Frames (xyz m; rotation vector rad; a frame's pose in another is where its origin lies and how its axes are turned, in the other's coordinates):
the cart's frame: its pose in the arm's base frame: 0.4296 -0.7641 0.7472 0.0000 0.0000 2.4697
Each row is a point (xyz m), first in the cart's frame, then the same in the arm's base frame.
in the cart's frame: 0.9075 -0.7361 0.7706
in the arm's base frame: 0.1775 0.3769 1.5178
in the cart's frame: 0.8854 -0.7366 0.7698
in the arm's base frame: 0.1952 0.3635 1.5170
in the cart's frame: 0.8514 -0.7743 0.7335
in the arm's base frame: 0.2452 0.3719 1.4807
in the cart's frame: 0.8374 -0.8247 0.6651
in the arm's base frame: 0.2876 0.4026 1.4123
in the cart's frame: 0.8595 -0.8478 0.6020
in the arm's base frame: 0.2846 0.4344 1.3492
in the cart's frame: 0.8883 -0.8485 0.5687
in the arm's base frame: 0.2625 0.4529 1.3159
